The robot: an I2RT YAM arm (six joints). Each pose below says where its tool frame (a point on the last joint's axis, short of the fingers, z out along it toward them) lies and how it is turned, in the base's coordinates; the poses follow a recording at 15 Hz.
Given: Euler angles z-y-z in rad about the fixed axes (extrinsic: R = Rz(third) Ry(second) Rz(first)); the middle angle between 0 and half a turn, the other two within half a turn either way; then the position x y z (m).
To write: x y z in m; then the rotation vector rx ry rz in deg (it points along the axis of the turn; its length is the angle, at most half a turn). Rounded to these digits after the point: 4 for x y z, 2 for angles.
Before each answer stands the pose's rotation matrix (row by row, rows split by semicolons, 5 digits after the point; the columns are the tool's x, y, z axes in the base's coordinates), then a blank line. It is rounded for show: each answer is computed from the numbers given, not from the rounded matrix.
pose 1, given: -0.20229 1.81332 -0.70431 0.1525 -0.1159 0.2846
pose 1, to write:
-0.30937 0.59754 0.73976; -0.00078 0.77776 -0.62856; -0.95094 -0.19503 -0.24015

0.1525 -0.1159 0.2846 26.48 103.27 -36.54
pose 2, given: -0.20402 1.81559 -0.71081 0.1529 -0.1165 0.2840
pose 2, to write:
-0.31205 0.60170 0.73524; 0.00130 0.77415 -0.63300; -0.95007 -0.19657 -0.24236

0.1529 -0.1165 0.2840 26.77 103.38 -36.83
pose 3, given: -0.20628 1.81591 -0.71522 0.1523 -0.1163 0.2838
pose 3, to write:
-0.31363 0.60436 0.73238; 0.00113 0.77154 -0.63618; -0.94954 -0.19870 -0.24267

0.1523 -0.1163 0.2838 26.90 103.41 -37.09
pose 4, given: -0.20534 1.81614 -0.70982 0.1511 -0.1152 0.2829
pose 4, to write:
-0.31324 0.60044 0.73577; 0.00031 0.77482 -0.63218; -0.94967 -0.19779 -0.24289

0.1511 -0.1152 0.2829 26.66 103.44 -36.83
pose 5, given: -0.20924 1.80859 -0.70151 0.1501 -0.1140 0.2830
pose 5, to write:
-0.31007 0.59392 0.74237; -0.00996 0.77879 -0.62721; -0.95066 -0.20187 -0.23556

0.1501 -0.1140 0.2830 25.92 103.16 -36.79
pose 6, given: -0.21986 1.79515 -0.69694 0.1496 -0.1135 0.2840
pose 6, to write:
-0.30648 0.58922 0.74759; -0.02787 0.77950 -0.62579; -0.95147 -0.21263 -0.22248

0.1496 -0.1135 0.2840 24.96 102.63 -37.28
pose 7, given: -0.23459 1.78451 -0.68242 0.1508 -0.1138 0.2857
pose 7, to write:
-0.30668 0.57514 0.75839; -0.05029 0.78588 -0.61633; -0.95048 -0.22716 -0.21209

0.1508 -0.1138 0.2857 23.32 102.39 -37.47
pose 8, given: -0.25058 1.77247 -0.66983 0.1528 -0.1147 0.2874
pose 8, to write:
-0.30607 0.56253 0.76804; -0.07391 0.79028 -0.60827; -0.94913 -0.24294 -0.20031

0.1528 -0.1147 0.2874 21.71 102.05 -37.82
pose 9, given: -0.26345 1.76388 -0.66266 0.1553 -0.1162 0.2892
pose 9, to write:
-0.30627 0.55460 0.77371; -0.09132 0.79190 -0.60378; -0.94756 -0.25557 -0.19189

0.1553 -0.1162 0.2892 20.60 101.81 -38.21
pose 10, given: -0.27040 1.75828 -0.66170 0.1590 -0.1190 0.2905
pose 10, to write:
-0.30584 0.55285 0.77512; -0.10038 0.79087 -0.60369; -0.94678 -0.26244 -0.18639

0.1590 -0.1190 0.2905 20.14 101.61 -38.55
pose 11, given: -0.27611 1.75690 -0.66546 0.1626 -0.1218 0.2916
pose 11, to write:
-0.30836 0.55436 0.77305; -0.10453 0.78798 -0.60676; -0.94551 -0.26791 -0.18503

0.1626 -0.1218 0.2916 20.04 101.61 -38.96
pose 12, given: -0.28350 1.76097 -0.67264 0.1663 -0.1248 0.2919
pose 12, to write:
-0.31623 0.55682 0.76808; -0.10572 0.78390 -0.61182; -0.94277 -0.27467 -0.18903

0.1663 -0.1248 0.2919 20.09 101.94 -39.48
